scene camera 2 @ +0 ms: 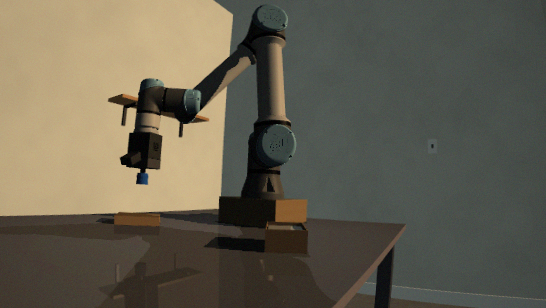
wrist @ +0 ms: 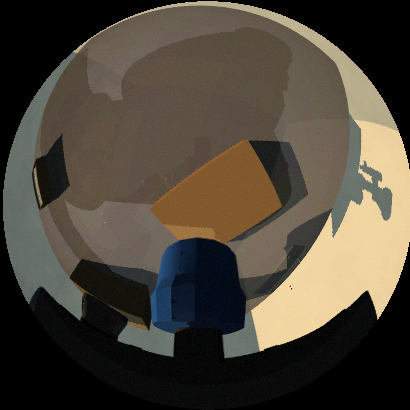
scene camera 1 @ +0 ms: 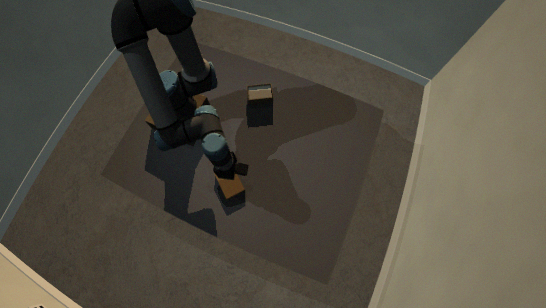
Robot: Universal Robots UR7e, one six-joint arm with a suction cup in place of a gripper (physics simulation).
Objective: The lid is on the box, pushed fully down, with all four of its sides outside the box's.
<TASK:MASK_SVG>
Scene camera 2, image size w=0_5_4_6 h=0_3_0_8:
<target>brown box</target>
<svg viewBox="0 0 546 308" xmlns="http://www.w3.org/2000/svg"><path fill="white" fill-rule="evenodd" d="M267 221L265 253L307 254L308 230L302 222Z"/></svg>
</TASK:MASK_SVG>
